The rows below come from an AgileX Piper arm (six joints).
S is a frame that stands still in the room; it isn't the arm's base.
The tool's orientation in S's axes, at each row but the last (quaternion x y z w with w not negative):
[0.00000 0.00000 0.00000 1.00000]
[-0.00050 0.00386 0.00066 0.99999]
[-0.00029 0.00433 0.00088 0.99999]
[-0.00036 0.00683 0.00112 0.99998]
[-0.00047 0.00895 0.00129 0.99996]
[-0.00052 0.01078 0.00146 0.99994]
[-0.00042 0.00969 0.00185 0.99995]
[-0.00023 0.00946 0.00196 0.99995]
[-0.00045 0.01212 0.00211 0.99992]
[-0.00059 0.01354 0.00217 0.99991]
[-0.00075 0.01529 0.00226 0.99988]
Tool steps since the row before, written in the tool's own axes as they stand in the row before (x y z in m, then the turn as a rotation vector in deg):
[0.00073 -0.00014 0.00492 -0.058 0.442 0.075]
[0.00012 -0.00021 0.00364 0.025 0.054 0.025]
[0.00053 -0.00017 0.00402 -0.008 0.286 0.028]
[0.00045 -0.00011 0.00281 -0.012 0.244 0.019]
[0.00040 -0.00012 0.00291 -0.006 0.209 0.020]
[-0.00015 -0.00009 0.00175 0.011 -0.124 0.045]
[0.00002 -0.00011 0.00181 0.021 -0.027 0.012]
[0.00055 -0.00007 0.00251 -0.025 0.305 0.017]
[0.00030 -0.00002 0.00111 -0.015 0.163 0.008]
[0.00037 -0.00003 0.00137 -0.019 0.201 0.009]
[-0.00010 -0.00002 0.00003 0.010 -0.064 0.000]
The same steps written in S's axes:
[0.00073 -0.00014 0.00492 -0.058 0.442 0.075]
[0.00015 -0.00021 0.00364 0.025 0.054 0.025]
[0.00057 -0.00017 0.00402 -0.008 0.286 0.028]
[0.00049 -0.00011 0.00280 -0.012 0.244 0.019]
[0.00045 -0.00012 0.00290 -0.006 0.209 0.020]
[-0.00011 -0.00009 0.00175 0.012 -0.124 0.045]
[0.00006 -0.00011 0.00181 0.021 -0.027 0.012]
[0.00060 -0.00007 0.00250 -0.026 0.305 0.017]
[0.00033 -0.00002 0.00110 -0.015 0.163 0.008]
[0.00041 -0.00003 0.00136 -0.020 0.201 0.009]
[-0.00010 -0.00002 0.00003 0.010 -0.064 0.000]

